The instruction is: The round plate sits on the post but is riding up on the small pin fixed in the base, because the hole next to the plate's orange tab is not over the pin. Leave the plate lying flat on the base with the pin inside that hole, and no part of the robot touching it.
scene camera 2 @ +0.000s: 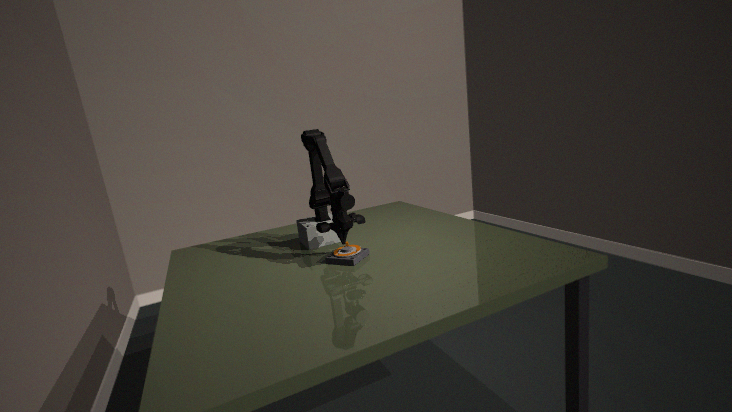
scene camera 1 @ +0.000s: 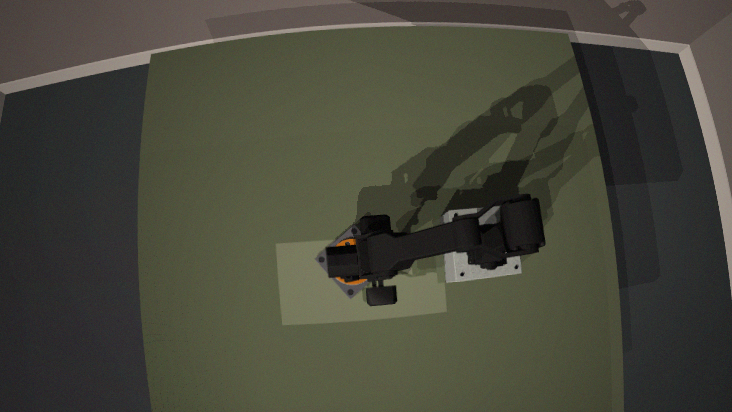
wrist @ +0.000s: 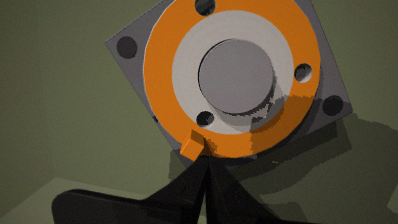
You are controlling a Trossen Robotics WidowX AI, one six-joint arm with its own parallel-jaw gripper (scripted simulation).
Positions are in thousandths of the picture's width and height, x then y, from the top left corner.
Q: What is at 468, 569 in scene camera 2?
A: The gripper.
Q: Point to a square grey base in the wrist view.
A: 592, 342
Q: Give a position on a round plate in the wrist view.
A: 446, 194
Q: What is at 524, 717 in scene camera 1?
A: The gripper.
